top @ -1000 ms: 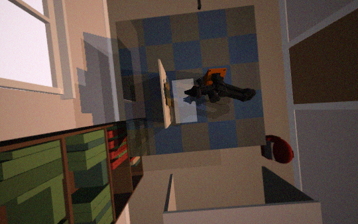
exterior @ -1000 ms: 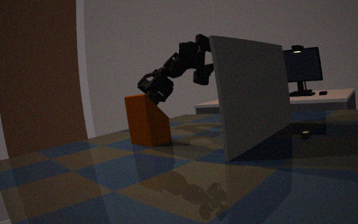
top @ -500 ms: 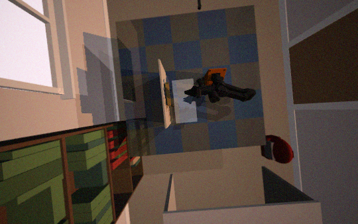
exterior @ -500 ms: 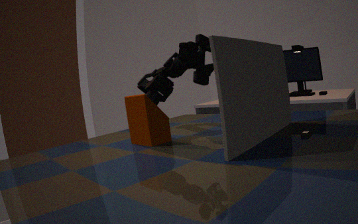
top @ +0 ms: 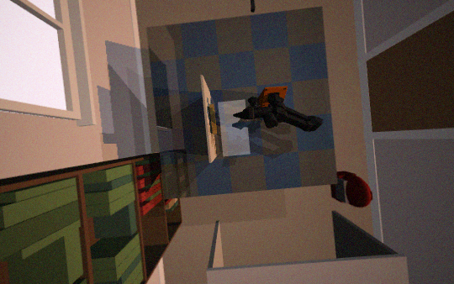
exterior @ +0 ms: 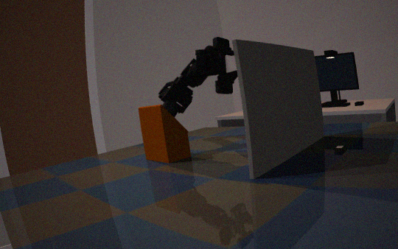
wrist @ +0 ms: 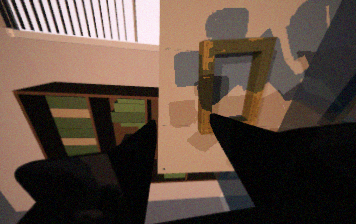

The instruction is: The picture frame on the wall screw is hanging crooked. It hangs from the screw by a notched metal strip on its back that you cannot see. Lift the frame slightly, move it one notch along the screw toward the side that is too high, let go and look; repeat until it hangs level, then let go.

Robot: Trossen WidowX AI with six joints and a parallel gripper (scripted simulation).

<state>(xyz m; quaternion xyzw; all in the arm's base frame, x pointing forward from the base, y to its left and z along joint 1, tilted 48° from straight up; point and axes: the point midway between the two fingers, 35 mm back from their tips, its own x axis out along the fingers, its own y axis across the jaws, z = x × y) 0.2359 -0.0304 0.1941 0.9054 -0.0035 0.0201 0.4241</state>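
My gripper tip is 130 mm short of the picture frame and 110 mm above it. The rest, counted from my gripper tip: wall panel (140 mm ahead, 20 mm to the left, 130 mm below).
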